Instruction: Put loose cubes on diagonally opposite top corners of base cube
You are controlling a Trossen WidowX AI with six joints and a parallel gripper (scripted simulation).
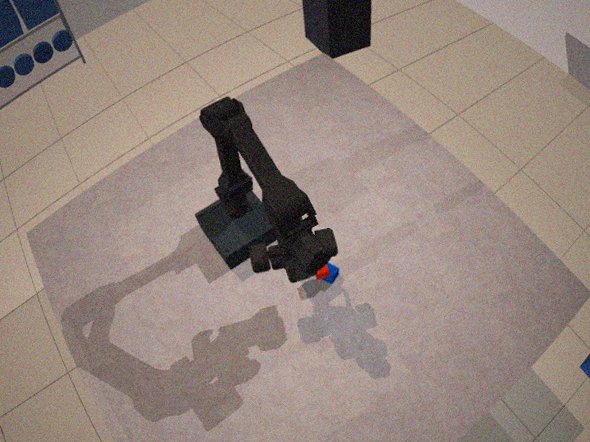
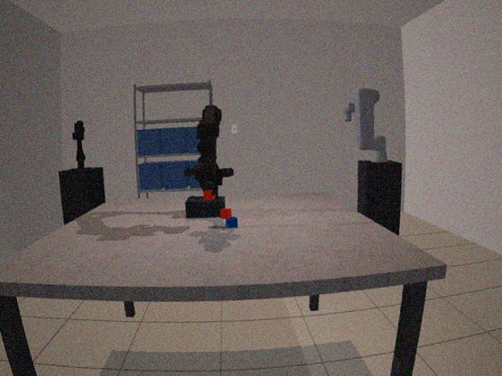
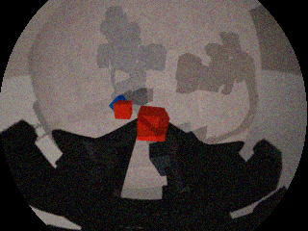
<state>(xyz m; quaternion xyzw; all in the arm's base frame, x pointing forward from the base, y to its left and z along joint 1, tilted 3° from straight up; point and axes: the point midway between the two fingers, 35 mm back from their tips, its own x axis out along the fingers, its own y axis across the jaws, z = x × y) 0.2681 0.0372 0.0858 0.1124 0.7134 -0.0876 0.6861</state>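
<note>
Right now the blue cube is 110 mm below my gripper tip, 80 mm to the left of it and 10 mm ahead of it.
</note>
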